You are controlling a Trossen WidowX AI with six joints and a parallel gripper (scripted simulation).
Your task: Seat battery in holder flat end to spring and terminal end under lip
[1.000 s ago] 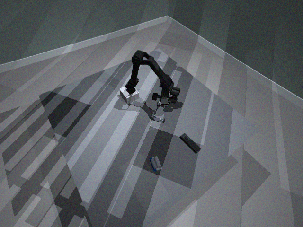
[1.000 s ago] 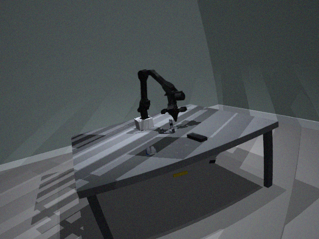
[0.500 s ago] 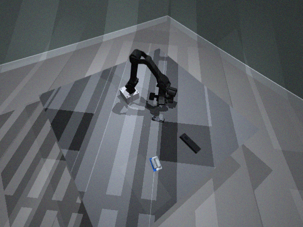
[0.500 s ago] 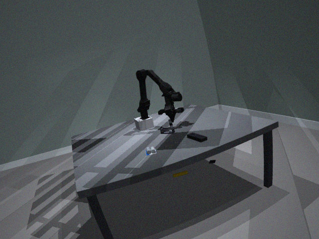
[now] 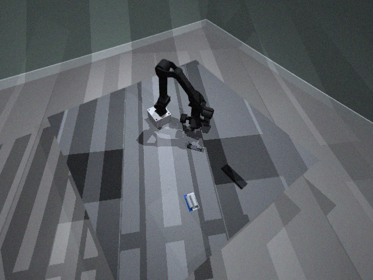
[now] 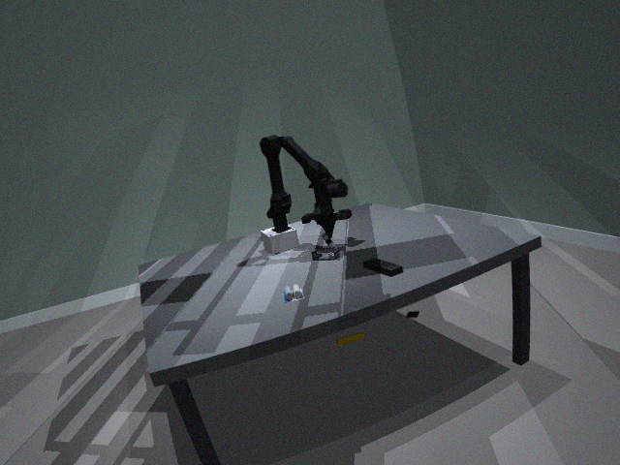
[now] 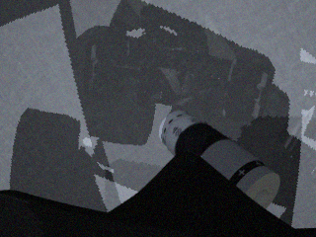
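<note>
My gripper tip is now 10 mm to the left of the battery, 10 mm past it and 10 mm above it. Round my gripper tip: flat black block (390 mm ahead, 80 mm to the right, 30 mm below).
</note>
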